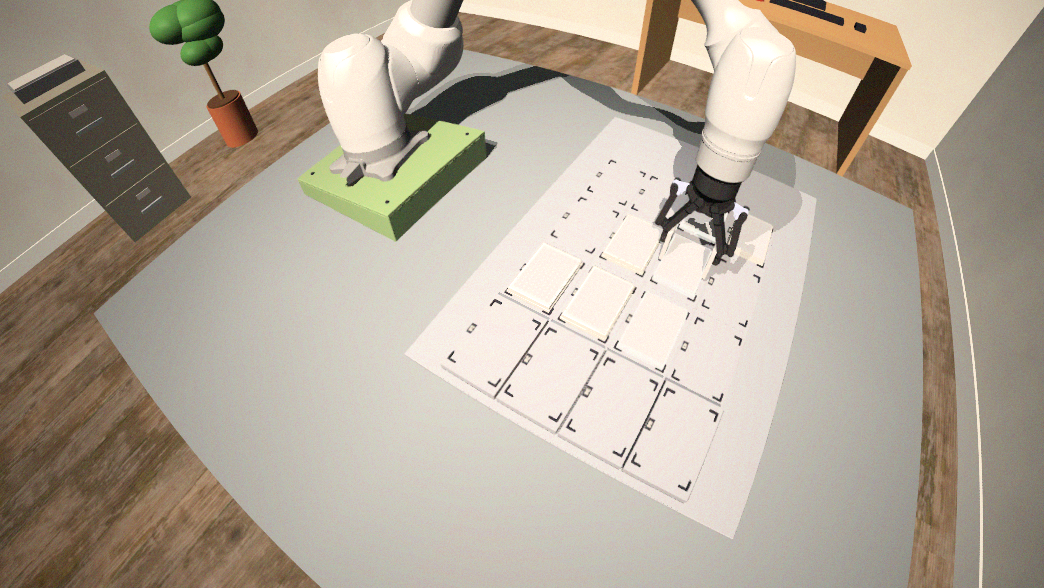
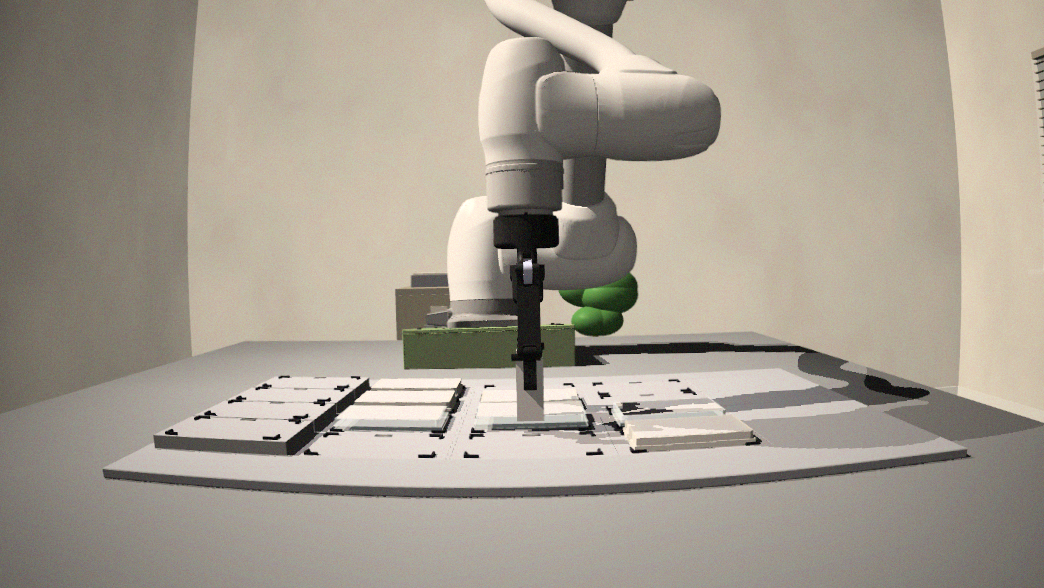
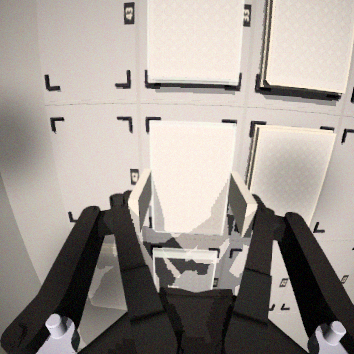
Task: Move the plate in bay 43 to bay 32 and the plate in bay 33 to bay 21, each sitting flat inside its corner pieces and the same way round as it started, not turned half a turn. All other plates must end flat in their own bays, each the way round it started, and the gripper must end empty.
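Places are measured from the arm's base along level axes (x ahead, y left, z up), in metres.
Pixels of known places: gripper, fingertip midpoint: (image 1: 683, 263) (image 2: 530, 412) (image 3: 189, 182); arm's base, link origin: (image 1: 380, 153) (image 2: 487, 326).
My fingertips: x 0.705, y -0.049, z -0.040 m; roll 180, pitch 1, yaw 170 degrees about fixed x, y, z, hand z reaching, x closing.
Observation:
Ahead of a thing's pixels: the offset from my fingertips to its middle. "*": to the spot under its first point.
My gripper (image 1: 690, 248) (image 2: 530, 416) (image 3: 189, 182) is down at bay 32, shut on a pale plate @(dx +0.000, dy +0.001, dz -0.002 m) (image 1: 680, 273) (image 3: 192, 165) by its two long sides. The plate lies level, apparently inside the corner pieces; the fingers hide some of them. A second plate @(dx -0.028, dy -0.161, dz -0.005 m) (image 1: 651, 328) (image 2: 398, 421) (image 3: 195, 40) lies flat in bay 33. Bay 43 @(* dx +0.074, dy -0.197, dz -0.012 m) (image 1: 705, 365) (image 3: 85, 40) holds no plate. Bay 21 @(* dx -0.099, dy +0.166, dz -0.012 m) (image 1: 648, 200) shows its label and some corner pieces, with no plate seen on it.
Other plates lie in bay 22 @(* dx -0.112, dy +0.007, dz +0.002 m) (image 1: 629, 243) (image 3: 295, 170), bay 23 @(* dx -0.136, dy -0.146, dz +0.002 m) (image 1: 597, 300) (image 3: 310, 45), bay 13 @(* dx -0.238, dy -0.132, dz +0.002 m) (image 1: 544, 277), bay 31 @(* dx +0.021, dy +0.116, dz +0.002 m) (image 3: 185, 265) and bay 41 @(* dx +0.148, dy +0.125, dz +0.002 m) (image 1: 756, 241) (image 2: 690, 430). A raised row of bays (image 1: 482, 350) (image 2: 219, 442) runs along one end.

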